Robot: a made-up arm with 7 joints. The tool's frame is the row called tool. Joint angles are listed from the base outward. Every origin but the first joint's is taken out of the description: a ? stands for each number. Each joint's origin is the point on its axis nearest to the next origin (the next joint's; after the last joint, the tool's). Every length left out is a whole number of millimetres.
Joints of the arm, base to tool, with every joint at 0 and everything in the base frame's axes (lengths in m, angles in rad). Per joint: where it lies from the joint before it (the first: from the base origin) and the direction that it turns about. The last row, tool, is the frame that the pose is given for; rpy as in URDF.
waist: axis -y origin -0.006 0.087 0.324
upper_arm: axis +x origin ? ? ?
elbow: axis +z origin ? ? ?
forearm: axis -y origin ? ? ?
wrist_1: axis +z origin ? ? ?
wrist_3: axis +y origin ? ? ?
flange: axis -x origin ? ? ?
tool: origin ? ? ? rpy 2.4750 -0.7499 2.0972
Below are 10 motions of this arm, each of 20 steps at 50 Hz.
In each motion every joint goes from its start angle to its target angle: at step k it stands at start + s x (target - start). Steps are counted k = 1, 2, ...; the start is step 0. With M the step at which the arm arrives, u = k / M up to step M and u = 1 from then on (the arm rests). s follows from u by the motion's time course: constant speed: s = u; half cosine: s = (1 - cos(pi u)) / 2; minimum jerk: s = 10 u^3 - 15 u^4 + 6 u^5.
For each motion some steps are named. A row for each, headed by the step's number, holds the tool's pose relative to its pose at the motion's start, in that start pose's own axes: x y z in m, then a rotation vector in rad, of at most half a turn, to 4 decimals.
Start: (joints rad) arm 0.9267 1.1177 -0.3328 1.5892 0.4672 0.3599 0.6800
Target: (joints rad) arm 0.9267 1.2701 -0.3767 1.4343 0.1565 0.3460 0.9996
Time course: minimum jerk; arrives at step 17
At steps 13, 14, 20:
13: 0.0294 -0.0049 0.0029 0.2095 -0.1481 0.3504
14: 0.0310 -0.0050 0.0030 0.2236 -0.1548 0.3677
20: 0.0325 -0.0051 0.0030 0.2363 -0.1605 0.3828

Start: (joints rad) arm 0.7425 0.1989 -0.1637 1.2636 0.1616 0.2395 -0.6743
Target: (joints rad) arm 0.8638 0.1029 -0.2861 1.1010 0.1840 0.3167 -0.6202
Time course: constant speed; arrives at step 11
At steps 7, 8, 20:
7: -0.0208 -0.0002 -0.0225 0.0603 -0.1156 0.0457
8: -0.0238 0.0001 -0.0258 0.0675 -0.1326 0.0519
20: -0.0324 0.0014 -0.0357 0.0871 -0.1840 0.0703

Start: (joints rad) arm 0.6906 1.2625 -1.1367 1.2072 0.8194 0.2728 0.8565
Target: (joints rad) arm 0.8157 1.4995 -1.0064 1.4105 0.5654 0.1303 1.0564
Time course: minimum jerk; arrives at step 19
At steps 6, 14, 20:
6: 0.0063 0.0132 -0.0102 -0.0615 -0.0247 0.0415
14: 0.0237 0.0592 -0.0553 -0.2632 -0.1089 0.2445
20: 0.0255 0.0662 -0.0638 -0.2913 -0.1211 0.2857

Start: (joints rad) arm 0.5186 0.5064 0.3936 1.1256 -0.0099 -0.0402 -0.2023
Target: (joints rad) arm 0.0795 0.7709 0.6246 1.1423 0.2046 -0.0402 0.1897
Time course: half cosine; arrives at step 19
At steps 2, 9, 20:
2: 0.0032 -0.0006 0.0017 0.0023 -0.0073 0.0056
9: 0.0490 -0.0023 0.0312 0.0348 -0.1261 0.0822
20: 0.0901 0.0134 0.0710 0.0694 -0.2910 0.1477

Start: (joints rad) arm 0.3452 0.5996 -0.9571 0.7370 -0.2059 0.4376 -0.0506
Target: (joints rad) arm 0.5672 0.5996 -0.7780 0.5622 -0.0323 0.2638 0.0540
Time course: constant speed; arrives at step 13
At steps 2, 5, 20:
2: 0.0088 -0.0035 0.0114 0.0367 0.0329 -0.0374
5: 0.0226 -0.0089 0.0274 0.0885 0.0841 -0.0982
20: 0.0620 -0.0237 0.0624 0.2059 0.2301 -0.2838

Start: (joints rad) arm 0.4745 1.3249 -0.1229 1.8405 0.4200 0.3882 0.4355
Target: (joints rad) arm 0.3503 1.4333 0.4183 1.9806 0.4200 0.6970 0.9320
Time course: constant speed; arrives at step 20
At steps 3, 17, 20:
3: 0.0086 0.0126 -0.0001 0.0118 -0.0203 0.0090
17: 0.0413 0.0733 -0.0111 0.0673 -0.1123 0.0348
20: 0.0465 0.0862 -0.0157 0.0785 -0.1318 0.0365

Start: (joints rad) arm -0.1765 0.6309 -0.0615 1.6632 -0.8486 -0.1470 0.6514
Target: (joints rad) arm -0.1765 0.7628 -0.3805 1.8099 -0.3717 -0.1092 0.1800
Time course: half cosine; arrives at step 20
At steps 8, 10, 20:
8: -0.0063 0.0119 0.0074 -0.1051 0.1397 -0.1242
10: -0.0095 0.0174 0.0099 -0.1373 0.2005 -0.1851
20: -0.0207 0.0356 0.0151 -0.1730 0.3874 -0.3928

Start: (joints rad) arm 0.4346 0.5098 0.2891 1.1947 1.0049 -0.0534 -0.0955
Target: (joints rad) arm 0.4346 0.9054 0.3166 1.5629 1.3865 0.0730 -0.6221
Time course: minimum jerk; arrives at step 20
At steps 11, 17, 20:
11: -0.0524 0.0750 -0.0114 -0.0719 0.0953 -0.0870
17: -0.0794 0.1185 -0.0342 -0.0913 0.1224 -0.1012
20: -0.0811 0.1214 -0.0362 -0.0924 0.1234 -0.1008

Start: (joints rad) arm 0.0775 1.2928 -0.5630 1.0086 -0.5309 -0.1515 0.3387
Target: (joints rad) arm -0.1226 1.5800 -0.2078 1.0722 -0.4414 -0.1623 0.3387
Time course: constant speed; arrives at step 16
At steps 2, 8, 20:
2: 0.0121 -0.0034 -0.0038 0.0146 0.0202 0.0238
8: 0.0502 -0.0092 -0.0122 0.0415 0.0815 0.1005
20: 0.1025 -0.0059 -0.0157 0.0369 0.1636 0.2096

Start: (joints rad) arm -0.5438 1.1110 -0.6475 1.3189 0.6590 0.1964 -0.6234
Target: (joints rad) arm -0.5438 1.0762 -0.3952 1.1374 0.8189 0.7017 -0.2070
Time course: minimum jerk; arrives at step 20
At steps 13, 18, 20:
13: 0.0135 -0.0144 0.0425 0.4077 -0.1200 0.2466
18: 0.0195 -0.0198 0.0542 0.5608 -0.1534 0.2869
20: 0.0198 -0.0200 0.0546 0.5669 -0.1546 0.2881

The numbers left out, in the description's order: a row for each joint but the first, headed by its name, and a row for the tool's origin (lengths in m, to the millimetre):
upper_arm: -0.002 0.000 -0.008
elbow: 0.000 0.007 -0.196
forearm: -0.013 0.044 0.000
wrist_1: 0.006 0.000 -0.204
wrist_3: 0.006 0.007 0.000
flange: 0.011 0.000 -0.003
tool: 0.000 -0.006 0.011

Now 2 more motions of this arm.
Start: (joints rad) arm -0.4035 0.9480 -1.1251 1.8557 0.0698 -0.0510 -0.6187
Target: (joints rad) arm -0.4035 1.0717 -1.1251 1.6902 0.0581 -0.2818 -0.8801
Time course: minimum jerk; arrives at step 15
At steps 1, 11, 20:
1: 0.0001 -0.0001 0.0000 -0.0004 0.0005 0.0003
11: 0.0322 -0.0286 -0.0020 -0.1352 0.1705 0.0944
20: 0.0373 -0.0320 -0.0019 -0.1545 0.1936 0.1062

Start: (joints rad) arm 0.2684 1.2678 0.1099 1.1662 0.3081 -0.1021 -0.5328
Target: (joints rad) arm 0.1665 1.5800 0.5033 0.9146 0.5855 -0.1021 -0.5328
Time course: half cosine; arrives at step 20
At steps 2, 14, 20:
2: 0.0009 -0.0005 0.0034 -0.0023 0.0101 0.0055
14: 0.0307 0.0069 0.1065 -0.0596 0.3543 0.0917
20: 0.0385 0.0151 0.1318 -0.0676 0.4512 0.0861

